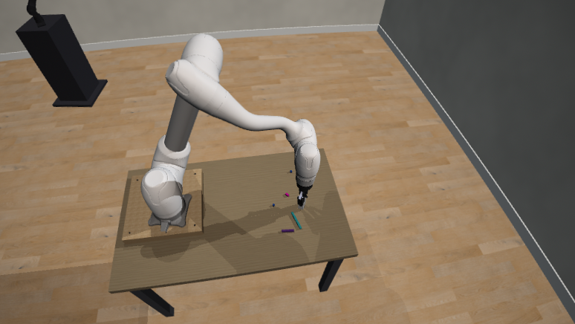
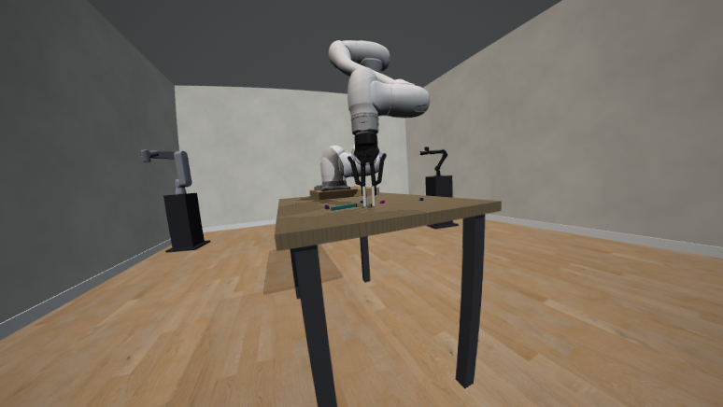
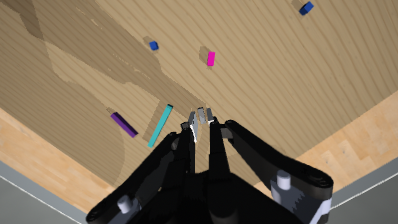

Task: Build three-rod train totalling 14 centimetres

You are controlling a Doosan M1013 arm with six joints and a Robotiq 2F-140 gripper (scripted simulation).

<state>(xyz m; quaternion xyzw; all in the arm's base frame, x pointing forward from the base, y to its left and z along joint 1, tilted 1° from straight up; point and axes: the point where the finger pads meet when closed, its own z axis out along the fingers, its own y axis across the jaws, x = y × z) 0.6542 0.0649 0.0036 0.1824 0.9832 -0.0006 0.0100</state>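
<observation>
My hand is 30 mm above the grey rod. Round my hand: purple rod: 140 mm to the right, 70 mm behind, 30 mm below; turquoise rod: 80 mm to the right, 30 mm below, 30 mm behind; magenta rod: 70 mm to the left, 70 mm behind, 30 mm below.
</observation>
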